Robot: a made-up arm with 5 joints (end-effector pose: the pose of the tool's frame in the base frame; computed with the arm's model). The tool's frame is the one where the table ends. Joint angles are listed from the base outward.
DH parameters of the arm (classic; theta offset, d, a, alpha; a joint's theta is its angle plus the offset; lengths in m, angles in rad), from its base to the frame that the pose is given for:
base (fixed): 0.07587 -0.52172 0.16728 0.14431
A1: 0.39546 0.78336 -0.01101 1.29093
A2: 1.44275 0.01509 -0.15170 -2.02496
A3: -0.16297 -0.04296 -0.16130 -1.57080
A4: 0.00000 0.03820 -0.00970 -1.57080
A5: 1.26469 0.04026 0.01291 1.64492
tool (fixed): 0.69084 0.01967 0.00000 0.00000
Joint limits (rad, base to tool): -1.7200..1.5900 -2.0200..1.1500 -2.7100..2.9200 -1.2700..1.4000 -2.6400..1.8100
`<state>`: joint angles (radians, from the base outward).
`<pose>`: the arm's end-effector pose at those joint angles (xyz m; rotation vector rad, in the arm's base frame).
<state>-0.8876 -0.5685 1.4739 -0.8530 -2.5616</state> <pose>-0.0526 -0.2163 0.0911 1.9208 1.1831 -1.2201</pose>
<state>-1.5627 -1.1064 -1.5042 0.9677 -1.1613</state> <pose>0.2193 -0.0081 0.0770 0.4737 1.3545 -1.4895</pose>
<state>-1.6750 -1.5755 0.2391 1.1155 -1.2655</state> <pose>0.0321 0.2399 0.2780 0.0286 2.2780 0.6177</pose>
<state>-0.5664 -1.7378 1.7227 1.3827 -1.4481</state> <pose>-0.0422 -0.2796 0.3900 1.0229 -0.9257 -1.9819</pose>
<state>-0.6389 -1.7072 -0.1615 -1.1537 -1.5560</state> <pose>-0.0957 -0.0123 0.2284 -2.4077 -0.0382 -0.0778</pose>
